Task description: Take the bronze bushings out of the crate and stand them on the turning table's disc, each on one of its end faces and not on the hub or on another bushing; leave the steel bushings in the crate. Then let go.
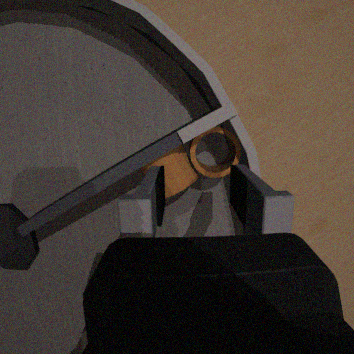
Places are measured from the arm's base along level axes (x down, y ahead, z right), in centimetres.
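Pixels of known places: gripper, fingertip midpoint: (197, 183).
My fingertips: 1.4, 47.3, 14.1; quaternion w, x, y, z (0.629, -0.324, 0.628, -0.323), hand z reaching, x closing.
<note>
For each thing: its top centre in the pictures, then the offset to it from my fingertips, as dx, dy, dz. "spot": a spot on its surface instead. Level surfaces: height alone.
- turning table's grey disc, middle of its top: (4, 238) +4.0, +16.5, +4.8
- second bronze bushing, middle of its top: (167, 174) +1.6, +1.3, +1.2
- bar, surface spot: (162, 144) spot: +1.2, +0.3, +2.8
- dark hub, middle of its top: (4, 238) +4.0, +16.5, +4.8
- raised rim, surface spot: (220, 94) spot: +1.2, -4.1, +3.2
- tan table top, its level: dx +10.1
One bronze bushing (215, 174) stands on an end face on the turning table's grey disc (95, 100), with its open end up, close to the rim and just below the bar's pale end. A second bronze bushing (178, 172) appears to lie on its side beside it, against the bar; the left finger hides part of it. My gripper (197, 183) is open and empty above the disc, its fingertips around the near side of the standing bushing and over part of the lying one. The crate and the steel bushings do not show.
A bar (162, 144) runs from the dark hub (15, 242) at the left to the raised rim (220, 94) at the upper right. The tan table top (305, 100) lies outside the rim. Shadows fall on the disc near the fingers.
</note>
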